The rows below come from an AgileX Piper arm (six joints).
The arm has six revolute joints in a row. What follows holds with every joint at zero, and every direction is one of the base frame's.
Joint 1 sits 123 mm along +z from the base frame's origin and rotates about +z.
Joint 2 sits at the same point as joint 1 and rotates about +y.
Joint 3 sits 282.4 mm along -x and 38.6 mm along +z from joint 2 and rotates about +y.
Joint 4 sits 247.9 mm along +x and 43.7 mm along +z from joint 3 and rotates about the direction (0.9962, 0, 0.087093).
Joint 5 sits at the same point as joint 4 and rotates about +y.
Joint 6 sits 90.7 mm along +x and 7.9 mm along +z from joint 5 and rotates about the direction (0.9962, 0, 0.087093).
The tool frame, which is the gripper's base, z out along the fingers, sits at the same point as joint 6; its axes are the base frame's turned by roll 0, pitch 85.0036 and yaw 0 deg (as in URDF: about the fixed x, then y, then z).
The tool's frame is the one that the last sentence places.
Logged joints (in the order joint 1, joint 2, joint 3, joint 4, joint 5, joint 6), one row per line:
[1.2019 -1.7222 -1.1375 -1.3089 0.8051 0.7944]
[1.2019 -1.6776 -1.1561 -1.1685 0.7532 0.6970]
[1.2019 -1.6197 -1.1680 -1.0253 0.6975 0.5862]
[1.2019 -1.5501 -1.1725 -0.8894 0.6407 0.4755]
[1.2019 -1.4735 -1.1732 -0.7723 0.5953 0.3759]
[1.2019 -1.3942 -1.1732 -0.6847 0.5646 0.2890]
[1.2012 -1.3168 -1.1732 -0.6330 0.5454 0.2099]
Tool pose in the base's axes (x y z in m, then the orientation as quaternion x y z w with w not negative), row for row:
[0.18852 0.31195 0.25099 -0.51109 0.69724 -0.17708 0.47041]
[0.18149 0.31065 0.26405 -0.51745 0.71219 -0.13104 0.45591]
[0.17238 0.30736 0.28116 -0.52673 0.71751 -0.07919 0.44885]
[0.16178 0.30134 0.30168 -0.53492 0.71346 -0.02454 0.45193]
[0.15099 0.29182 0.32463 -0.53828 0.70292 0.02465 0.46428]
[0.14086 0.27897 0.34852 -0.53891 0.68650 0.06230 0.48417]
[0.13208 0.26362 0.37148 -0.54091 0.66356 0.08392 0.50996]
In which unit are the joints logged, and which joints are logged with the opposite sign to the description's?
The joints are logged in radians. Opposite sign: joint 2.
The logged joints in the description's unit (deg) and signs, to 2 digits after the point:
[68.86 98.67 -65.17 -74.99 46.13 45.52]
[68.86 96.12 -66.24 -66.95 43.16 39.94]
[68.86 92.80 -66.92 -58.75 39.96 33.59]
[68.86 88.81 -67.18 -50.96 36.71 27.24]
[68.86 84.43 -67.22 -44.25 34.11 21.54]
[68.86 79.88 -67.22 -39.23 32.35 16.56]
[68.82 75.45 -67.22 -36.27 31.25 12.03]

